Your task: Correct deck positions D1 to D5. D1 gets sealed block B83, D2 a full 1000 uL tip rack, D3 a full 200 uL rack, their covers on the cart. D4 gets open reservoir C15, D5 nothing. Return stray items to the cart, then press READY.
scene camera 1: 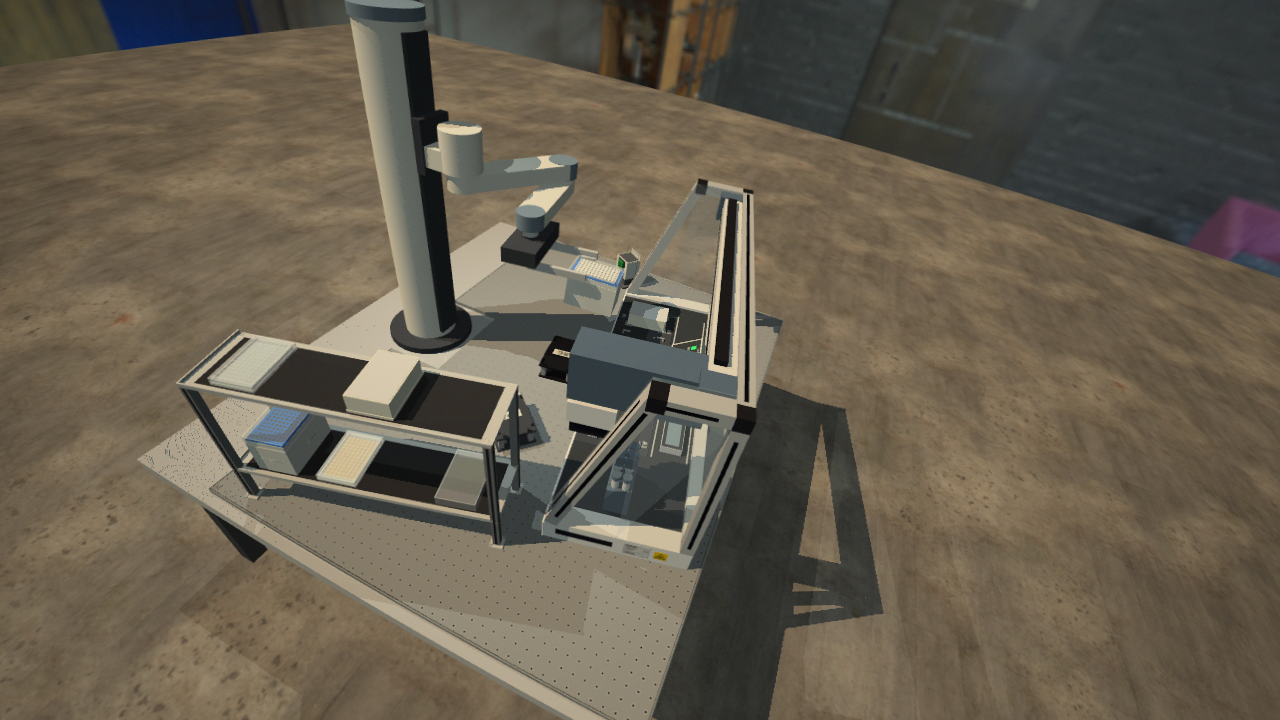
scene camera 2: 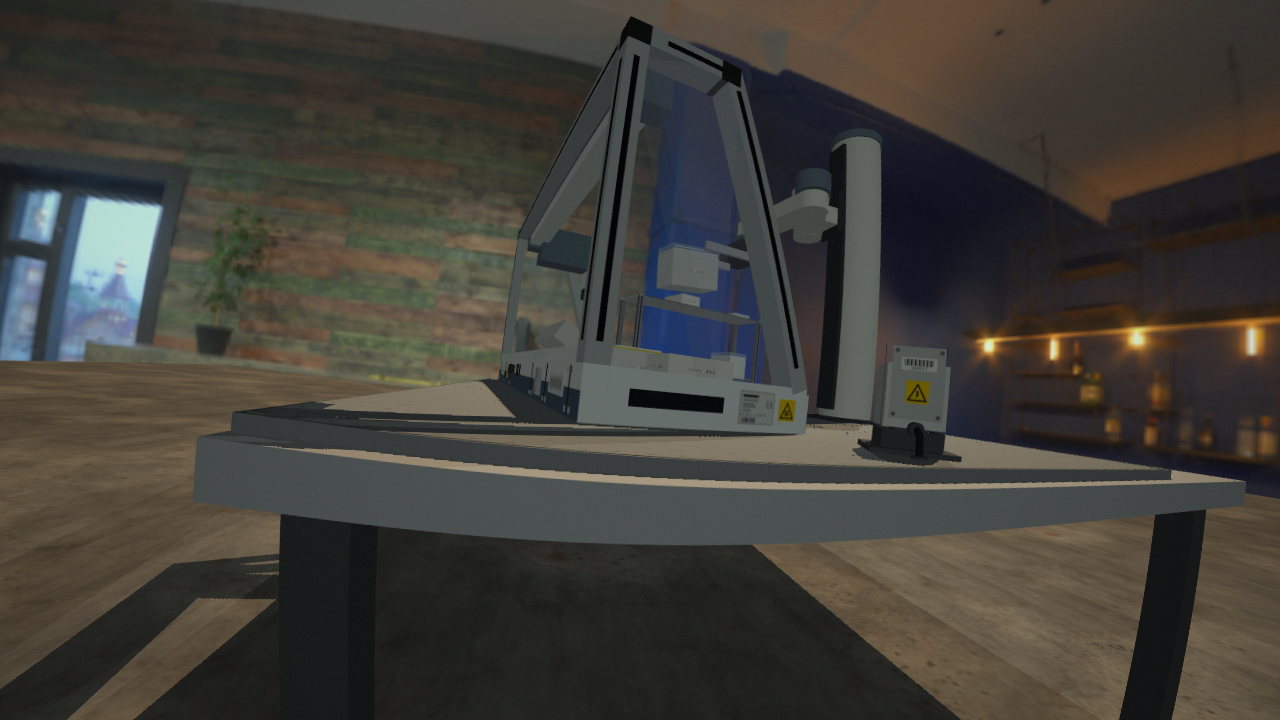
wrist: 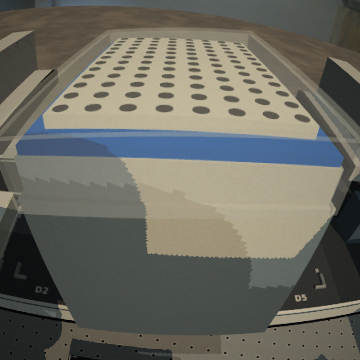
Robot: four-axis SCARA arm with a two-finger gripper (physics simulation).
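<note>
My gripper is shut on a tip rack with a pale body, a blue band, a white perforated top and a clear cover over its upper part. The rack is upright and raised above the table, near the back end of the deck machine. Its tip size cannot be read. In the wrist view, the D2 label and the D5 label show on either side below the rack. A whitish block sits at the deck's back end; its marking is unreadable.
The deck machine's frame and blue-grey head rise over the deck. The cart carries a flat pale item, a white box, a blue-topped rack and others. A small screen unit stands behind.
</note>
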